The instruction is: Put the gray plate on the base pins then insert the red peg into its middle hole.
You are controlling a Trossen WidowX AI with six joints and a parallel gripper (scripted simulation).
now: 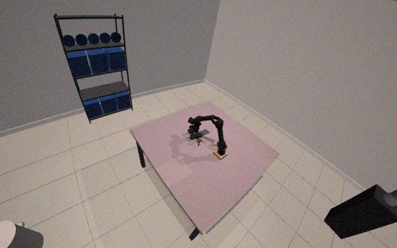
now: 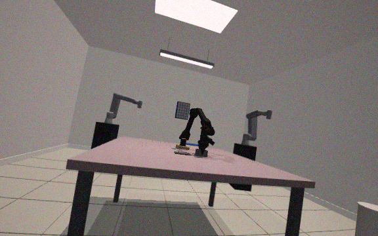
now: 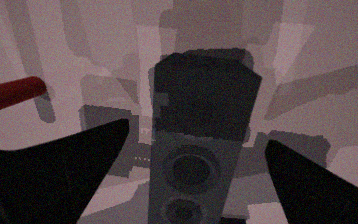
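My gripper tip is now 20 mm below the gray plate. From my gripper tip the other things lie so: red peg (120 mm behind, 10 mm to the left, 20 mm above).
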